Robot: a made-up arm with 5 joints. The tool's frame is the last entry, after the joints.
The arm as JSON. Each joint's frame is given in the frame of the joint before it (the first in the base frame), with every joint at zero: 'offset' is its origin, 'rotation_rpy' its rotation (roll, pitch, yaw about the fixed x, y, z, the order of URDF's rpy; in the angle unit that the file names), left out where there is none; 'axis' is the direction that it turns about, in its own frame. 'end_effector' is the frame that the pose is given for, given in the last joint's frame.
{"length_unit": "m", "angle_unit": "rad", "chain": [
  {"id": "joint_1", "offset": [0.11, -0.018, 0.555], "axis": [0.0, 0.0, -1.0]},
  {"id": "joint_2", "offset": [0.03, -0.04, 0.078], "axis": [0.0, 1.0, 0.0]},
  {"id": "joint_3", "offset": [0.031, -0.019, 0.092], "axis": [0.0, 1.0, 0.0]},
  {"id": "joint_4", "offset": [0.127, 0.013, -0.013], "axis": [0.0, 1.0, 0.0]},
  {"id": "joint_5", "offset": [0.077, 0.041, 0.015], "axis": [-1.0, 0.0, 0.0]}
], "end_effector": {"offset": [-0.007, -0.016, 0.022], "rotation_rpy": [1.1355, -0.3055, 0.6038]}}
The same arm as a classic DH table. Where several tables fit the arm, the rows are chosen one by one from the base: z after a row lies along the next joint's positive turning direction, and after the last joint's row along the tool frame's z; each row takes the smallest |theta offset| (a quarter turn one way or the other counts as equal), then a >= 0, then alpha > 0; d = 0 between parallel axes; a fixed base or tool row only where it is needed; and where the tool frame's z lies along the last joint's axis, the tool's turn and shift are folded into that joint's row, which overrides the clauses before.
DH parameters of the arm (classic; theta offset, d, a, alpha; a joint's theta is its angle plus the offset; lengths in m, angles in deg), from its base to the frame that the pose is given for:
base (fixed): -9.29 0 0.1115 180
joint_1: -9.29 -0.633 0.03 90
joint_2: -71.38 0 0.0971 0
joint_3: 77.22 0 0.1277 0
joint_4: 84.16 -0.005 -0.015 -90
joint_5: 26.17 -0.0592 -0.0127 -114.23
tool (fixed): 120.58 0.0264 0 0

